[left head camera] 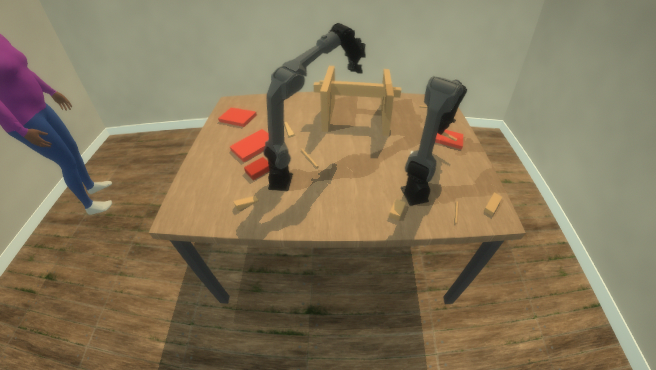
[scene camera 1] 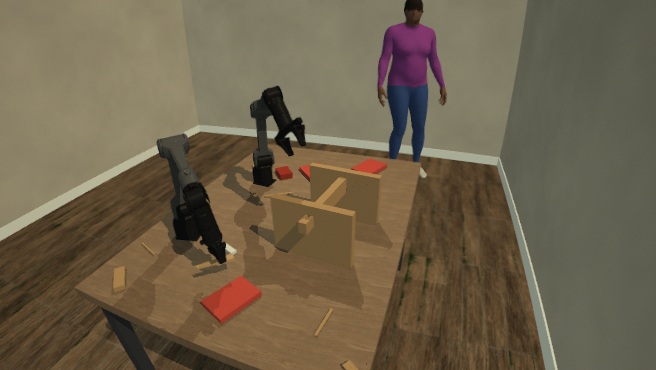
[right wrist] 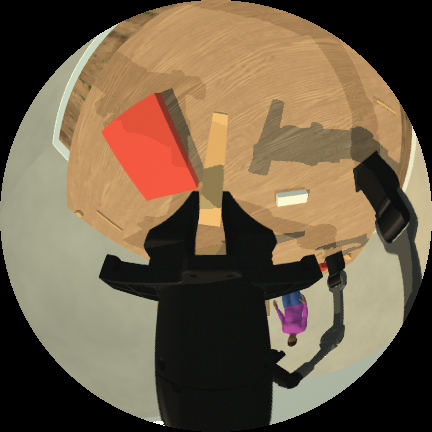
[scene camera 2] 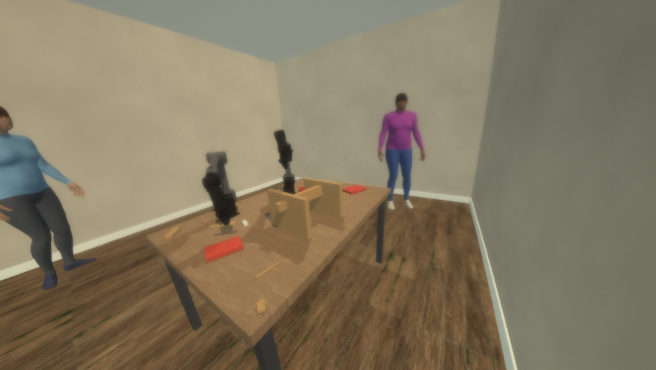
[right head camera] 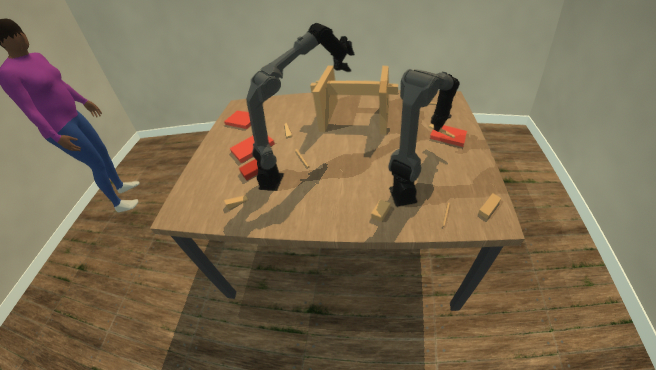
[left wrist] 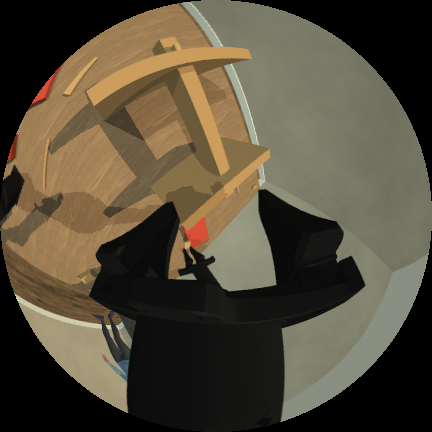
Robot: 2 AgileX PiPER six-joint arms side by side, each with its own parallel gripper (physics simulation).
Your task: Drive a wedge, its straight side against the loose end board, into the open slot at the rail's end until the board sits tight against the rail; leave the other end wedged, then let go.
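Note:
My right gripper [right wrist: 210, 199] [scene camera 1: 222, 259] is shut on a long tan wedge [right wrist: 216, 142] [scene camera 1: 205, 264] [right head camera: 448, 132], holding it a little above the table beside the red slab. My left gripper [left wrist: 215, 205] [scene camera 1: 295, 148] is open and empty, high near the frame. The rail [left head camera: 357, 89] [scene camera 1: 334, 191] [left wrist: 200, 117] runs between two upright end boards, the left one [left head camera: 326, 102] and the right one [left head camera: 387, 102] in the left head camera. A rail end [scene camera 1: 305, 224] sticks out through the near board [scene camera 1: 325, 232] in scene camera 1. Which board is loose, and the slot details, are unclear.
A red slab [scene camera 1: 231, 299] [right wrist: 150, 150] and a small white block [right wrist: 292, 198] lie near the right gripper. Another tan wedge [left head camera: 289, 129], a thin stick [left head camera: 309, 158] and several red blocks lie left of the frame in the left head camera. Tan blocks lie near the front edge.

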